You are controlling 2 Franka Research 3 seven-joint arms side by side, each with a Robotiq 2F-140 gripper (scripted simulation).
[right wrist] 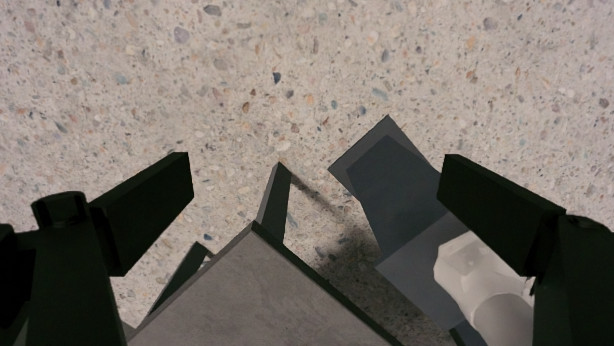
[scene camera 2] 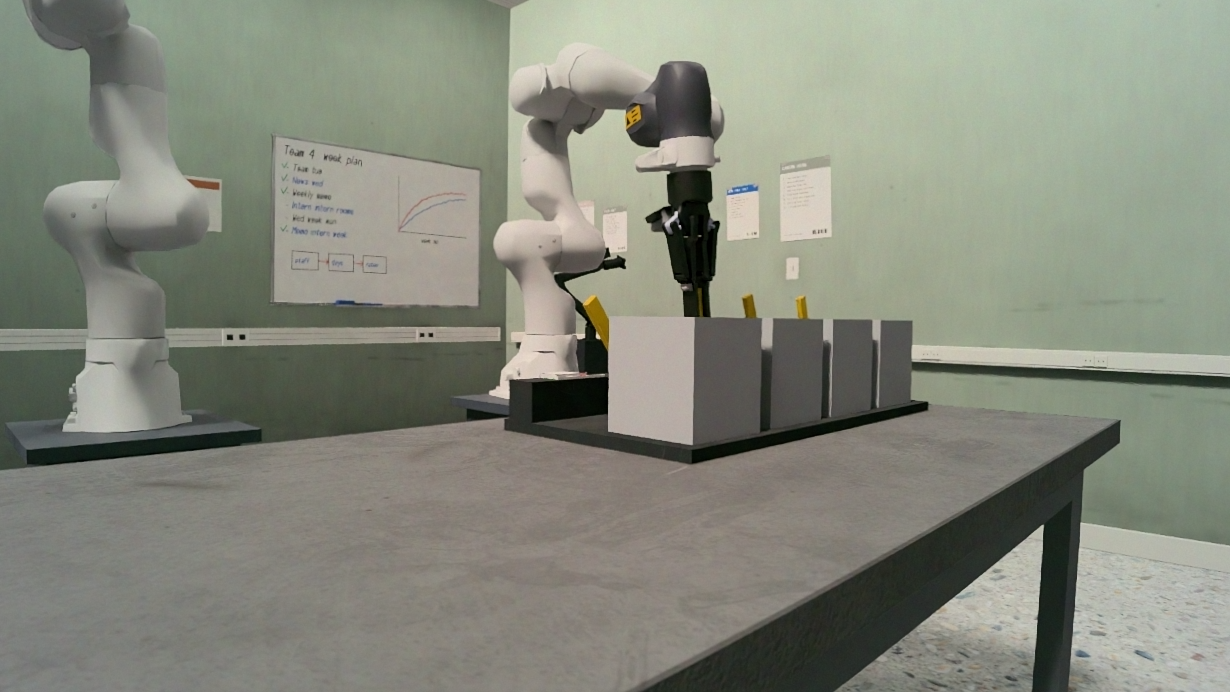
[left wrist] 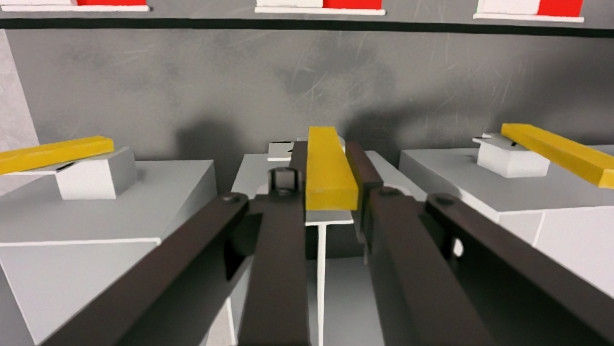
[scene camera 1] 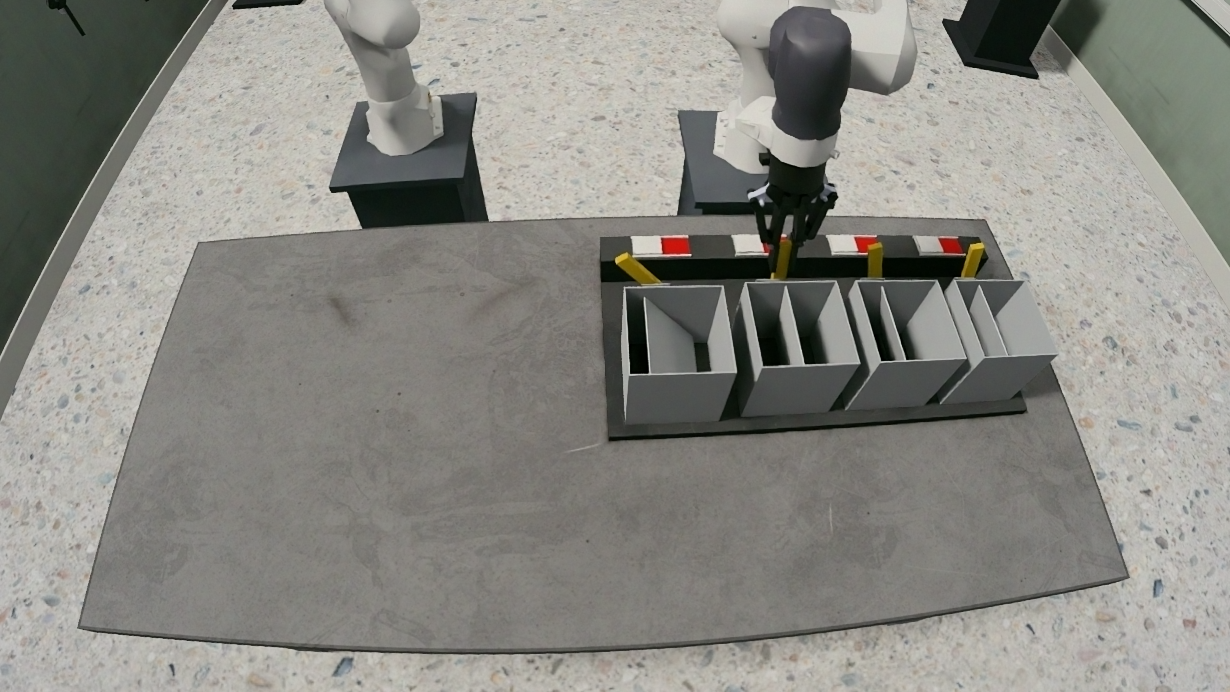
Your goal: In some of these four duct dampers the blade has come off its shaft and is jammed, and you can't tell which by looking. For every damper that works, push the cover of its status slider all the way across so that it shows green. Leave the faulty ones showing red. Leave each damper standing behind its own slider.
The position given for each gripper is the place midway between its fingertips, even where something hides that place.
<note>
In view: the left gripper (scene camera 2: 697,321), the right gripper (right wrist: 316,175), a damper (scene camera 2: 691,380), a damper (scene camera 1: 993,375) and a damper (scene camera 1: 793,388).
The left gripper shows as well in the left wrist view (left wrist: 325,162) and in scene camera 1 (scene camera 1: 780,265).
</note>
